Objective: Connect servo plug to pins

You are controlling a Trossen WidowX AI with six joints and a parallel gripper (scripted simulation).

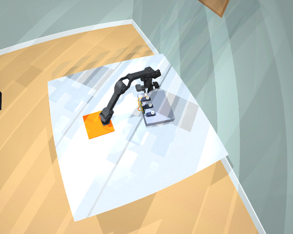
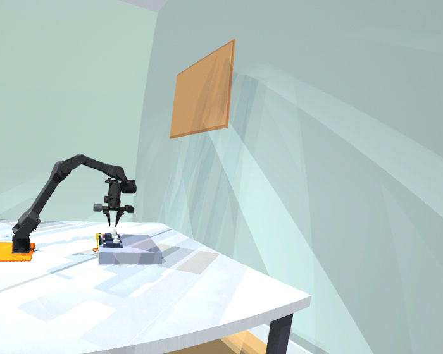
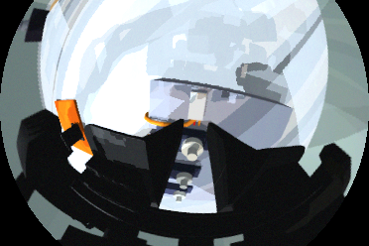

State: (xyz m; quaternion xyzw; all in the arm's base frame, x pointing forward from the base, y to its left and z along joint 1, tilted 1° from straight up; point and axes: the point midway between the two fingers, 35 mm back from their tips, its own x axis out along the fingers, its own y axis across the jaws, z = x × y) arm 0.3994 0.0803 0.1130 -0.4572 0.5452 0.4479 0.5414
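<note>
My gripper tip is now 100 mm to the left of the red dot, 80 mm past it and 10 mm above it. The rest, counted from my gripper tip: grey printed holder (140 mm to the right, 70 mm ahead, 60 mm below).
</note>
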